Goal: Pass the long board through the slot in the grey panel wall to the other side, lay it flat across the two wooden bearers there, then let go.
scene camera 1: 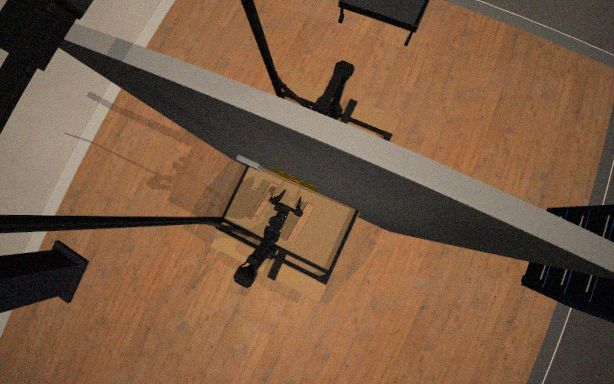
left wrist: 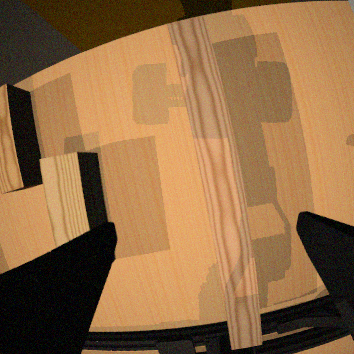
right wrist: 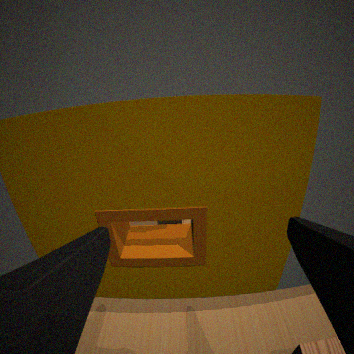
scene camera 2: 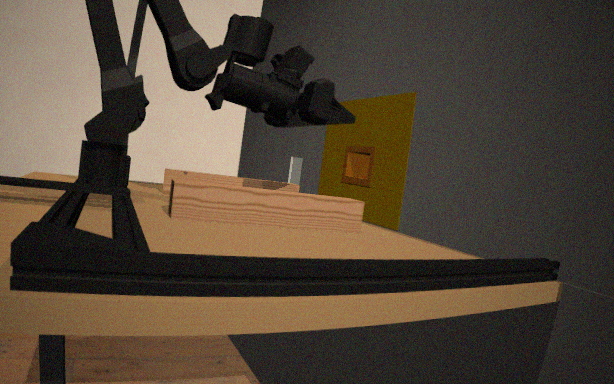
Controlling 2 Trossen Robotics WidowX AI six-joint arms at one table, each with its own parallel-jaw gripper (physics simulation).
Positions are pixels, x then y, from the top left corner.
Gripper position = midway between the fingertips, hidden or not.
Labels:
The left gripper shows in the left wrist view (208, 227); in scene camera 1 it is hidden by a grey panel wall, in the right wrist view it is hidden by a grey panel wall, in scene camera 2 it is hidden by a grey panel wall.

